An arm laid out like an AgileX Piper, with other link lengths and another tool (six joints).
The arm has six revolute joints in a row. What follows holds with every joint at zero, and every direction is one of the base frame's.
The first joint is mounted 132.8 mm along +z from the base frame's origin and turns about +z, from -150 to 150 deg.
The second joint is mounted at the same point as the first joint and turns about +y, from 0 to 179.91 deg.
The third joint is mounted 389.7 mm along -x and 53.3 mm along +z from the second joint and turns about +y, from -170 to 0 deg.
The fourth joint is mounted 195.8 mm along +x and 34.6 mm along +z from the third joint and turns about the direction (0.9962, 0, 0.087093), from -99.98 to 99.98 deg.
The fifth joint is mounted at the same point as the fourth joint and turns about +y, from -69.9 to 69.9 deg.
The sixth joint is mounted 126 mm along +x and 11 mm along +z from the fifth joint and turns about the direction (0.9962, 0, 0.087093), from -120 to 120 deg.
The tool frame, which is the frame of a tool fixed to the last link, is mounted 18 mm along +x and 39 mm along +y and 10.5 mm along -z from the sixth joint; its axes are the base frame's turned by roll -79.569, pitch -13.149 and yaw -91.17 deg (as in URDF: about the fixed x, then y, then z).
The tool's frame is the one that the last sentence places.
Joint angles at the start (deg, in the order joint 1, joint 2, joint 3, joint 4, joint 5, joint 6): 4.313 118.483 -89.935 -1.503 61.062 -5.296
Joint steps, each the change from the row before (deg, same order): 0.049 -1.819 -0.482 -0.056 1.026 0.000; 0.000 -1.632 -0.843 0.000 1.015 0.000; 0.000 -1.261 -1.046 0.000 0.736 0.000; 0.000 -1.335 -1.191 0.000 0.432 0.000; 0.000 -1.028 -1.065 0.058 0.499 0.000; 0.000 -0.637 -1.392 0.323 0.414 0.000; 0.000 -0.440 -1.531 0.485 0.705 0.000; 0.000 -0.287 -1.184 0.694 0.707 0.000; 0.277 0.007 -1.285 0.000 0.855 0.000; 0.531 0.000 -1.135 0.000 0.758 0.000; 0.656 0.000 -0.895 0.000 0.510 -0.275; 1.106 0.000 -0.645 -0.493 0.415 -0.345; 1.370 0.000 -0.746 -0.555 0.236 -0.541; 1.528 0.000 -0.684 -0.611 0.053 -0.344; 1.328 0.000 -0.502 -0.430 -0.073 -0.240
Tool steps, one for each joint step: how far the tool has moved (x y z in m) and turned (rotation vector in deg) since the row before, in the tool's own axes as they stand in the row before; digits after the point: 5 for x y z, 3 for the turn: -0.00090 0.00164 -0.01538 1.186 0.470 -0.065; -0.00019 0.00033 -0.01495 1.374 0.496 0.014; 0.00038 -0.00126 -0.01263 1.480 0.528 0.007; 0.00076 -0.00239 -0.01355 1.975 0.695 -0.002; 0.00053 -0.00211 -0.01101 1.520 0.484 0.031; 0.00055 -0.00409 -0.00905 1.618 0.269 0.155; 0.00014 -0.00424 -0.00817 1.336 0.017 0.230; -0.00077 -0.00327 -0.00617 0.925 -0.328 0.319; -0.00116 -0.00315 -0.00386 0.427 0.032 -0.269; -0.00306 -0.00320 -0.00350 0.409 -0.080 -0.501; -0.00402 -0.00290 -0.00276 0.430 -0.152 -0.889; -0.00627 -0.00243 -0.00182 0.185 0.038 -1.580; -0.00767 -0.00353 -0.00208 0.471 0.066 -2.041; -0.00853 -0.00425 -0.00189 0.602 0.111 -2.005; -0.00760 -0.00393 -0.00145 0.595 0.022 -1.633
